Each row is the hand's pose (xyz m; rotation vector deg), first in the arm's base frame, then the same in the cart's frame.
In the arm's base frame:
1: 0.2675 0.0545 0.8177 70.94 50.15 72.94
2: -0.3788 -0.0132 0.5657 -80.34 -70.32 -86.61
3: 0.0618 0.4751 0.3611 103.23 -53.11 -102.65
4: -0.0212 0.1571 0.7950 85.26 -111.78 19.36
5: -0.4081 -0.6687 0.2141 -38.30 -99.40 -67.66
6: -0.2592 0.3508 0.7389 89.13 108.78 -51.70
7: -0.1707 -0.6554 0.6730 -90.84 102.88 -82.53
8: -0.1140 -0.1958 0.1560 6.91 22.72 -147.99
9: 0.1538 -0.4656 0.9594 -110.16 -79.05 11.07
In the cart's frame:
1: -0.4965 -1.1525 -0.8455 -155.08 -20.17 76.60
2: -0.1092 -1.0946 -0.2689 -107.51 89.96 -3.84
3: -0.1063 -0.6320 -0.7792 72.87 5.80 141.07
4: -0.2220 -1.1590 -0.7078 -3.22 -31.61 -106.55
5: -0.5798 -1.0245 0.3036 -89.66 62.77 -44.70
6: 0.0761 -1.0906 -0.6463 -35.40 -23.96 55.79
7: -0.6916 -1.3807 -0.0537 24.81 -96.26 -56.98
8: -0.4677 -0.7325 -0.1608 81.78 -68.02 47.99
9: -0.7612 -1.4969 -0.5065 -34.07 62.66 34.15

